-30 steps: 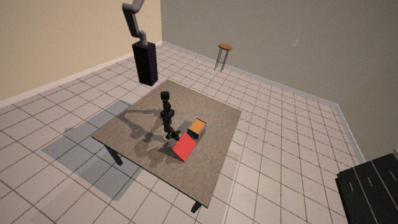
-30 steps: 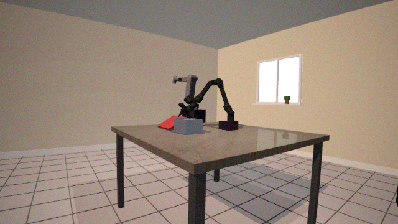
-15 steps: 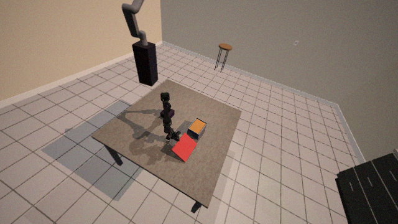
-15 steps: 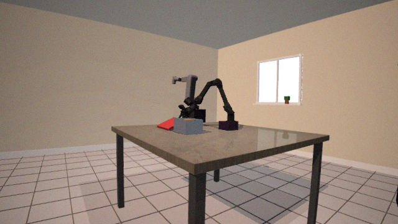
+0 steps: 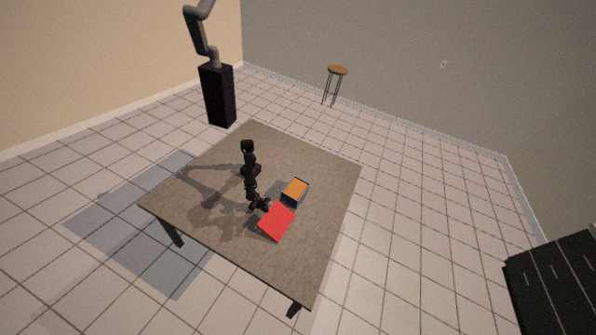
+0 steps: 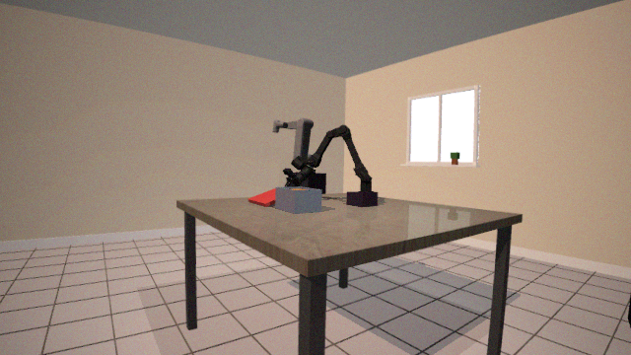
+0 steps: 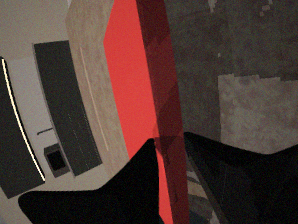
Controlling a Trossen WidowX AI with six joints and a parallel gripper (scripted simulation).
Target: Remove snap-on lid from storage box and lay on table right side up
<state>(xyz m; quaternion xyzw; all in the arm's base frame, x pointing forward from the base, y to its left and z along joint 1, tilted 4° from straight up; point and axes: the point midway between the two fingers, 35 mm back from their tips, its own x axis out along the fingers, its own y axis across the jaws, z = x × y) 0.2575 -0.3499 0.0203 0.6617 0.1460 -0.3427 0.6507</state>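
The red lid is 80 mm ahead of my gripper tip, 20 mm to the right of it and 20 mm below it. Round my gripper tip: grey-blue storage box (140 mm ahead, 250 mm to the left, 10 mm below).
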